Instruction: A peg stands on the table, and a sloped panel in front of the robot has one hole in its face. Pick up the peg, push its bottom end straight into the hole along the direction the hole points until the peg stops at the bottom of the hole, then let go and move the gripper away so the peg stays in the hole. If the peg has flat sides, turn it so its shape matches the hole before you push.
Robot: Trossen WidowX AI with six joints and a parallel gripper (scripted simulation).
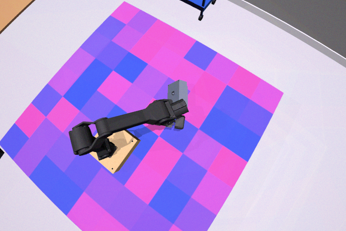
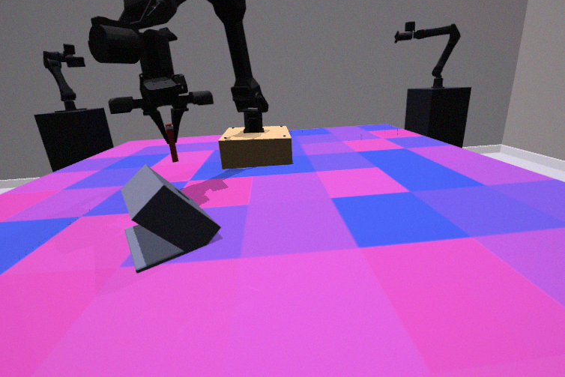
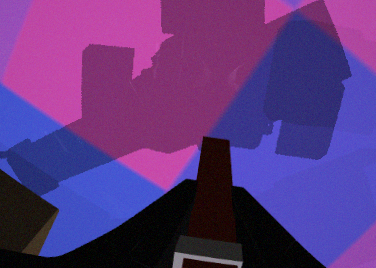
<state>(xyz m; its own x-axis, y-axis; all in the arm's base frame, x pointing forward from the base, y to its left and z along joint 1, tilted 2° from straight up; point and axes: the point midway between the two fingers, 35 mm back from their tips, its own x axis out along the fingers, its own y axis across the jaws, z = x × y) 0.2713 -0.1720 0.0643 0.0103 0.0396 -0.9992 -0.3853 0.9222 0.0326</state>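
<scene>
The sloped panel lies 170 mm ahead of my gripper tip, 40 mm to the left of it and 70 mm below it. Round my gripper tip: red peg: 20 mm above.
</scene>
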